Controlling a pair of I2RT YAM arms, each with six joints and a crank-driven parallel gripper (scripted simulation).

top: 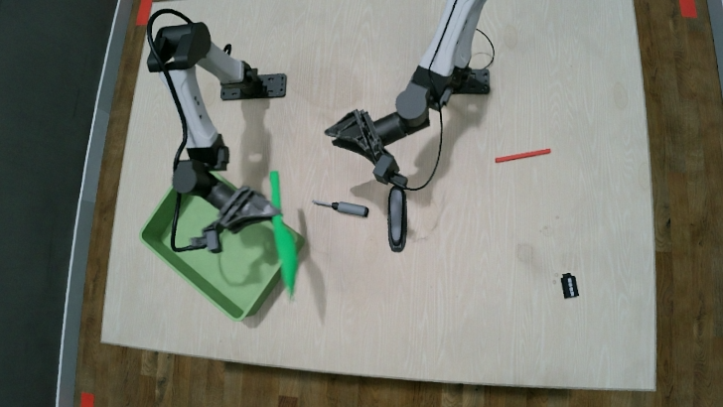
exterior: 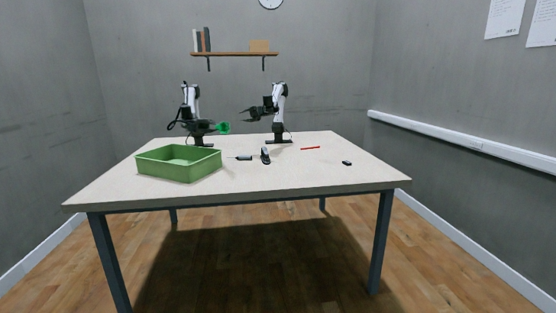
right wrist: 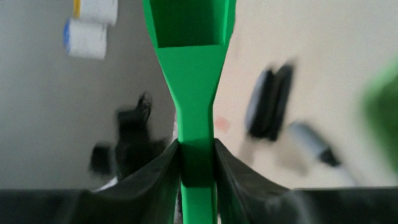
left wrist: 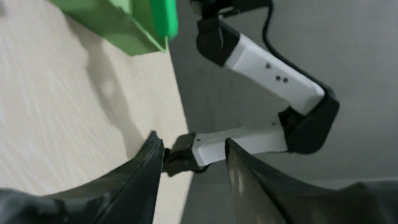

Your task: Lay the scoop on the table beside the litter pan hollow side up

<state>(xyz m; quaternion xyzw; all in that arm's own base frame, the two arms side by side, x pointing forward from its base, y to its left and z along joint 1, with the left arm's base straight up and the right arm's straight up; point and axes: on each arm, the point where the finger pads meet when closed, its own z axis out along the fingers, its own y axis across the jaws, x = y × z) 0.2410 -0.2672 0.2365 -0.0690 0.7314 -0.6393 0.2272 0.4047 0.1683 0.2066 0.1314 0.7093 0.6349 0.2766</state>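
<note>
Right now my right hand is 7 cm short of the green scoop, 3 cm to the right of it and 1 cm below it. Also, from my right hand: small black block 13 cm ahead, 68 cm to the left, 20 cm below; then red stick 19 cm behind, 57 cm to the left, 20 cm below.
</note>
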